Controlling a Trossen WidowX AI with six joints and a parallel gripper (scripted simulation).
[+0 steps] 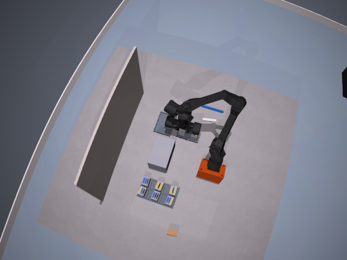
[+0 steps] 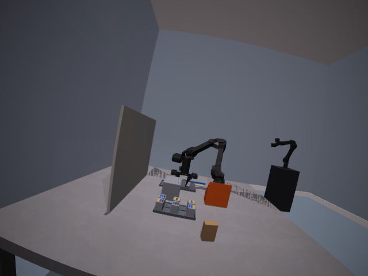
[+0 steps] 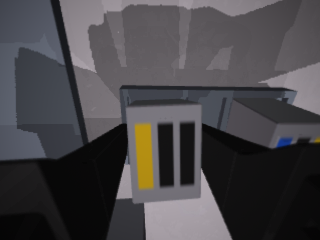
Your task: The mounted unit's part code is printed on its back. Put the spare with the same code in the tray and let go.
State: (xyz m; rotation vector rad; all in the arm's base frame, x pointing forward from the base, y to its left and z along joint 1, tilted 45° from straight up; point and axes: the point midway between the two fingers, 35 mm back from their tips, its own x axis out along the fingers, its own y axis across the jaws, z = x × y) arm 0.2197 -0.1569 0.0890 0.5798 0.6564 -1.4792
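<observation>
Right now the rack is 4 cm behind my gripper tip and 1 cm below it. Also, from my gripper tip: blue-grey tray: 11 cm ahead, 2 cm to the right, 1 cm below; then grey mounted unit: 6 cm ahead, 18 cm to the left, 3 cm above; then white bar: 12 cm behind, 12 cm to the right, 1 cm below.
</observation>
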